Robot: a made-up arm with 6 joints. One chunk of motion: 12 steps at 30 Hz.
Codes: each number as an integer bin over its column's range. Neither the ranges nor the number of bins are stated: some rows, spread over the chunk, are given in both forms.
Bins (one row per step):
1: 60 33 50 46 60 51
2: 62 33 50 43 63 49
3: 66 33 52 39 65 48
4: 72 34 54 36 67 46
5: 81 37 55 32 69 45
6: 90 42 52 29 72 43
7: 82 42 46 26 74 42
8: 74 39 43 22 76 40
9: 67 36 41 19 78 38
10: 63 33 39 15 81 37
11: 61 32 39 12 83 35
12: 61 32 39 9 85 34
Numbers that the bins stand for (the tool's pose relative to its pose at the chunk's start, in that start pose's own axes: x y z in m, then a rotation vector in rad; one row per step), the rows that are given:
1: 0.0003 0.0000 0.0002 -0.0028 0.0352 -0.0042
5: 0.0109 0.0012 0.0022 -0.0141 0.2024 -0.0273
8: 0.0074 0.0018 -0.0026 -0.0222 0.3325 -0.0465
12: 0.0008 -0.0003 -0.0042 -0.0327 0.4998 -0.0695
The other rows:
2: 0.0013 0.0000 0.0002 -0.0053 0.0909 -0.0119
3: 0.0033 0.0000 0.0010 -0.0085 0.1281 -0.0158
4: 0.0064 0.0003 0.0018 -0.0109 0.1653 -0.0234
6: 0.0155 0.0027 0.0010 -0.0166 0.2582 -0.0349
7: 0.0114 0.0027 -0.0014 -0.0190 0.2954 -0.0388
9: 0.0038 0.0009 -0.0034 -0.0246 0.3697 -0.0541
10: 0.0018 0.0000 -0.0042 -0.0279 0.4255 -0.0580
11: 0.0008 -0.0003 -0.0042 -0.0303 0.4626 -0.0657

